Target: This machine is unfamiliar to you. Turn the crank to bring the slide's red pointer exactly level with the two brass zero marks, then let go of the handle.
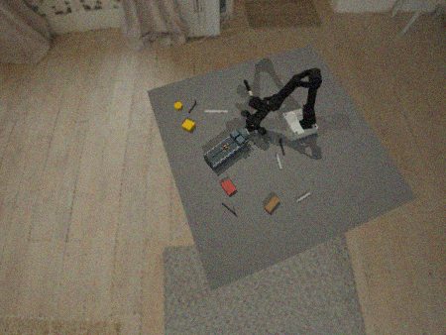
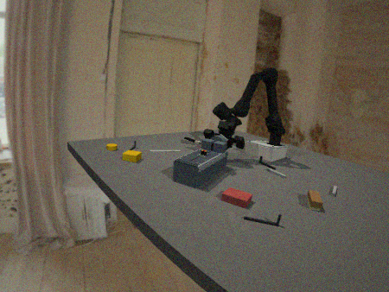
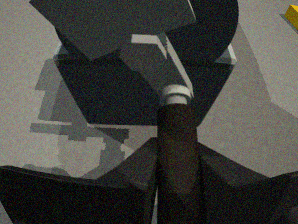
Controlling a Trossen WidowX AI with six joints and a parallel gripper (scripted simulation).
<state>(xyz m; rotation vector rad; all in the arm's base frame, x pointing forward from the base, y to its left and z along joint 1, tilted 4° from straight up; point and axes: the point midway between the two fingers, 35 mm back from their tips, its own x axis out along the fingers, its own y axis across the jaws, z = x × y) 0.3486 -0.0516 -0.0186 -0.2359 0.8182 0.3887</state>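
The dark handle lies 20 mm behind my gripper tip, 20 mm above it and 10 mm to the right of it. Also, from my gripper tip: red pointer (140 mm ahead, 90 mm to the left, 40 mm above); yellow block (320 mm ahead, 150 mm to the right, 20 mm below); red block (300 mm to the left, 180 mm ahead, 30 mm below).
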